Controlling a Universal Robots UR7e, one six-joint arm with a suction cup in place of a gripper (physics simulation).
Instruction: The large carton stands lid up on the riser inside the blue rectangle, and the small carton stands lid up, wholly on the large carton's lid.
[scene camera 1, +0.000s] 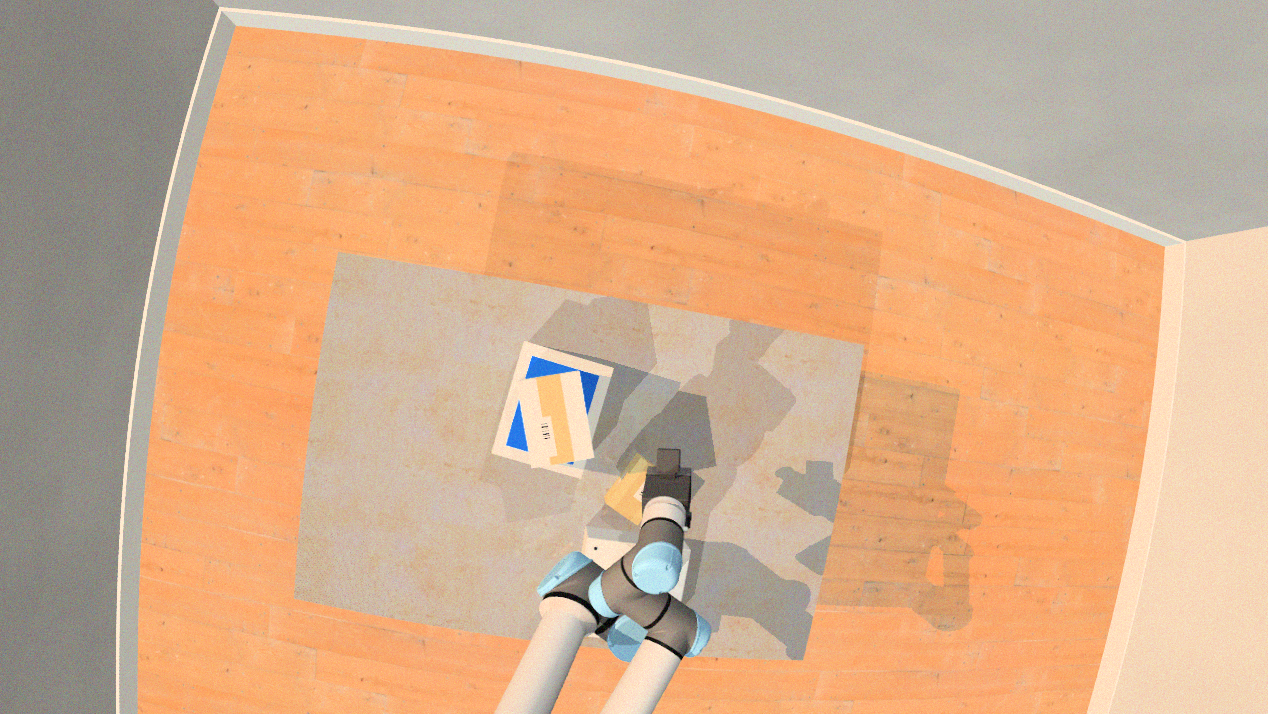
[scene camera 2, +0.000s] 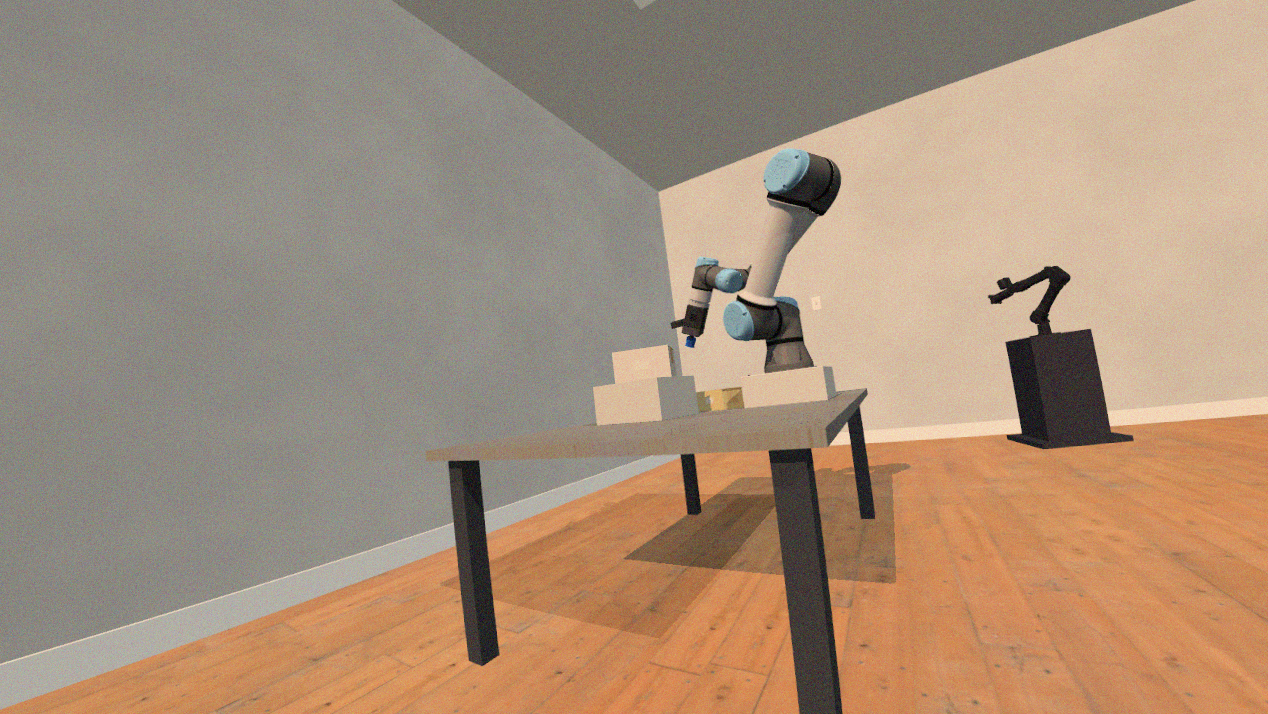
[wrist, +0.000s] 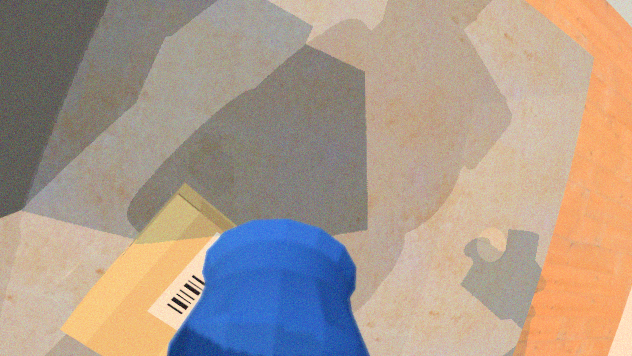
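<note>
The white riser (scene camera 1: 576, 362) (scene camera 2: 628, 405) stands on the table. The large pale carton (scene camera 1: 550, 416) (scene camera 2: 640, 365) rests on it, turned a little against the blue rectangle (scene camera 1: 590, 386), whose corners show around it. Its top shows a tan band and a barcode. The small yellow carton (scene camera 1: 626, 496) (scene camera 2: 727, 398) (wrist: 130, 280) lies on the table between riser and arm base, with a barcode label and a darker band on top. My suction gripper (scene camera 2: 690, 341) (wrist: 280, 250) hangs tilted well above the table, open and holding nothing. It hides part of the small carton in the wrist view.
The table (scene camera 1: 399, 399) (scene camera 2: 754, 430) bears everything named. My arm's white base block (scene camera 1: 603, 548) (scene camera 2: 787, 386) stands behind the small carton. Part of the arm covers that area in scene camera 1. A black arm on a dark pedestal (scene camera 2: 1051, 390) stands on the floor, away from the table.
</note>
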